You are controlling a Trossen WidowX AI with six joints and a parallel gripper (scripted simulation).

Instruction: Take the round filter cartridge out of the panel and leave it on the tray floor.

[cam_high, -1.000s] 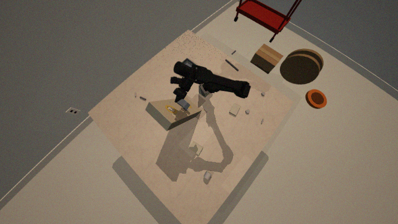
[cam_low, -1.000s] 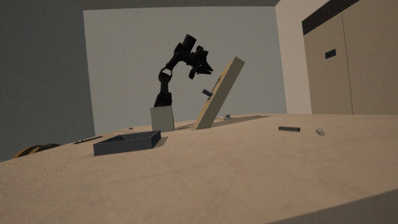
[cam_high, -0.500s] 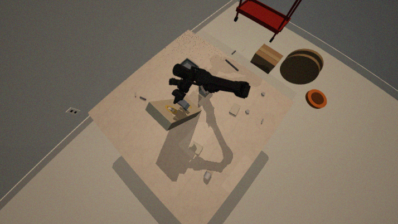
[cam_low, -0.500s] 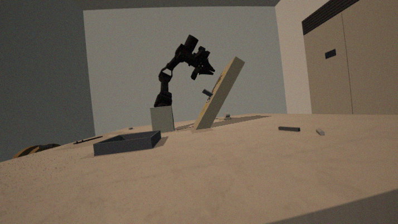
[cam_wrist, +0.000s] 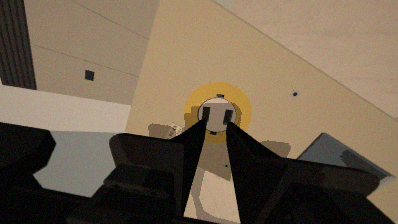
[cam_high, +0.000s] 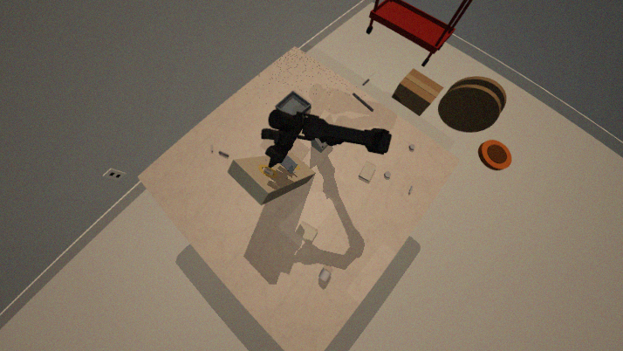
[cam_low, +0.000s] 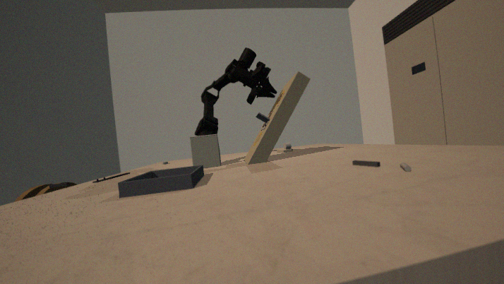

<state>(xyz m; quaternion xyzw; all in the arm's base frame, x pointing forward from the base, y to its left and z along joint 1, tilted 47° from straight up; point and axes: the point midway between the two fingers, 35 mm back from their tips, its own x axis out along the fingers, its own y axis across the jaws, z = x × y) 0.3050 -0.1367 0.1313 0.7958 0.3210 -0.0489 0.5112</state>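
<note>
Now: the round filter cartridge 30 mm ahead of my gripper tip and 20 mm below it. Also, from my gripper tip: grey flap 110 mm below, 70 mm behind; then grey tray 380 mm behind, 290 mm to the right, 270 mm below; then beige service panel 100 mm below, 10 mm behind.
</note>
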